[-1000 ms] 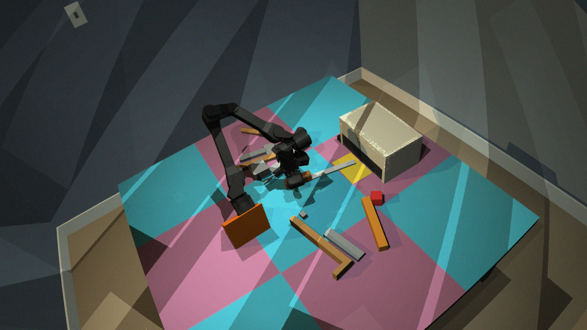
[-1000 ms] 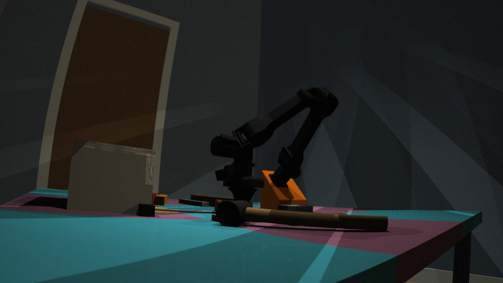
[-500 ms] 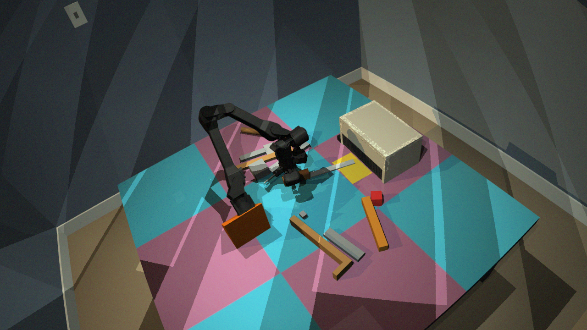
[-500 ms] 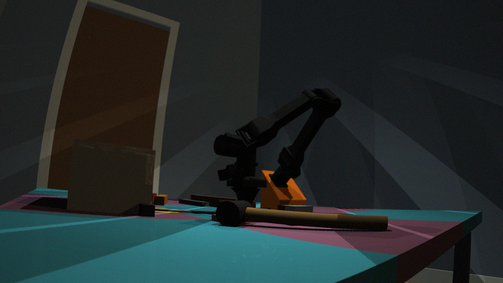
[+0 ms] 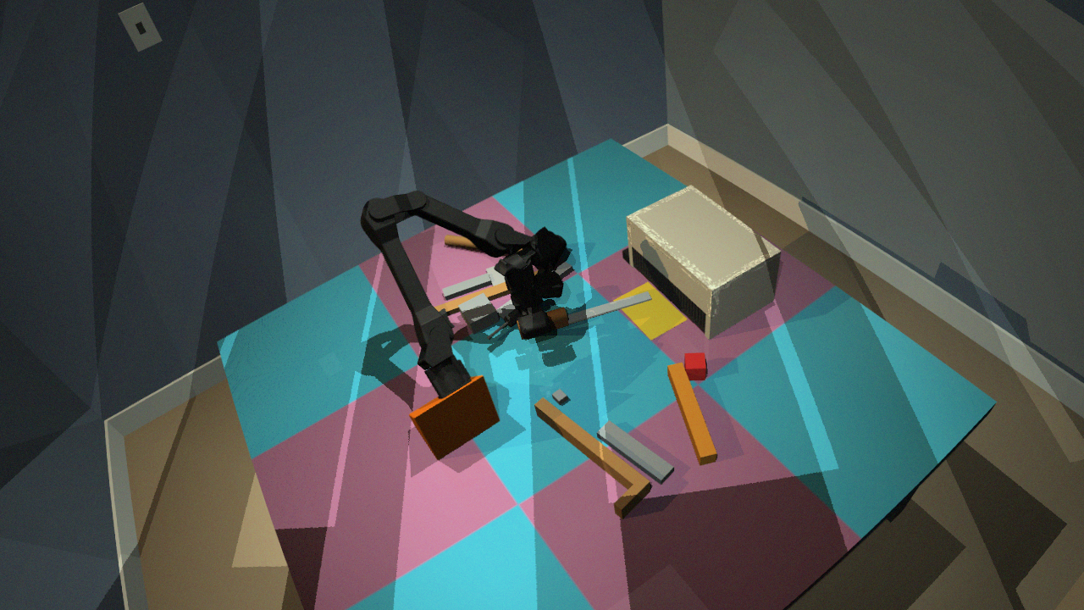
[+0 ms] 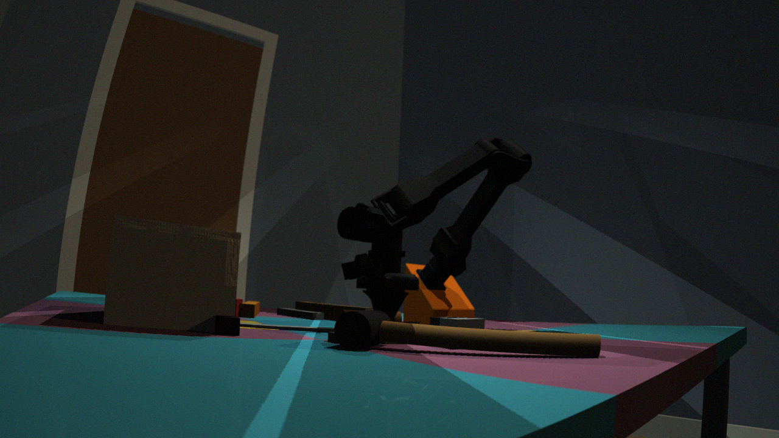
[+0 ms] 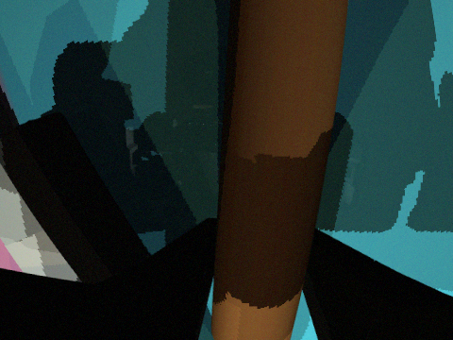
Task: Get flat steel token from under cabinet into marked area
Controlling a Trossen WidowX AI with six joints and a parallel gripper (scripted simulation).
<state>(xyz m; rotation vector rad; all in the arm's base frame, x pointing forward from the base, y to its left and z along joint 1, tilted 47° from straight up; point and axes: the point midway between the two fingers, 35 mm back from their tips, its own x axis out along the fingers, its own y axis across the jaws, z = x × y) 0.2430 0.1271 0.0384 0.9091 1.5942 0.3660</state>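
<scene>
Right now my gripper tip is 30 mm past the screwdriver and 50 mm to the right of it. Also, from my gripper tip: long wooden stick (30 mm behind, 170 mm to the left); small grey cube (60 mm behind, 190 mm to the right); grey block (70 mm behind, 120 mm to the left, 10 mm above).
</scene>
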